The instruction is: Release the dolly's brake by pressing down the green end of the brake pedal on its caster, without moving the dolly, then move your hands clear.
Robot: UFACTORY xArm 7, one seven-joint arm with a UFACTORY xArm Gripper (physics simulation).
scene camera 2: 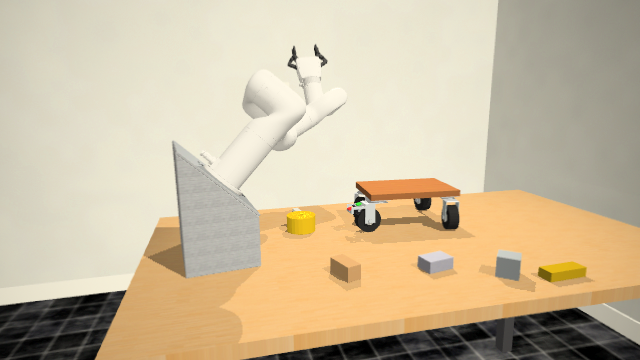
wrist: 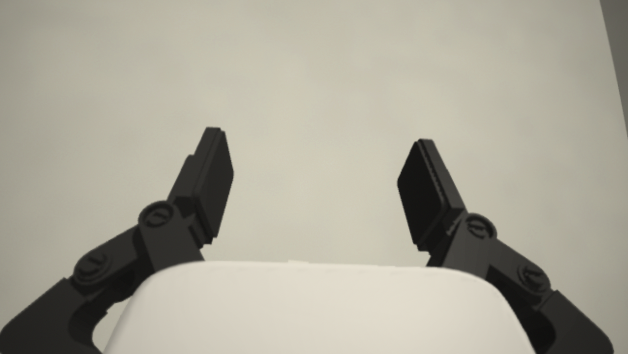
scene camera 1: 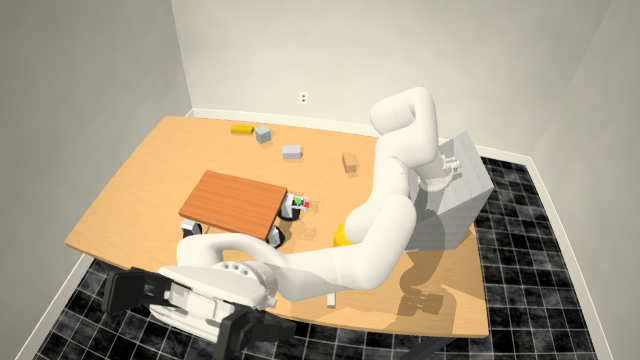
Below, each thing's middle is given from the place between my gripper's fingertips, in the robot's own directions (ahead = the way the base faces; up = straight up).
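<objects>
The dolly (scene camera 1: 237,205) has my hand far short of it, far to the left of it and far above it. Counting from my hand, I find the yellow bar (scene camera 2: 569,270) 540 mm ahead, 950 mm to the right and 620 mm below, while the caster (scene camera 2: 369,206) is a good way ahead of my hand, far to the right of it and far below it. Going by their middles, the yellow bar is the farthest from my hand of the things named here.
</objects>
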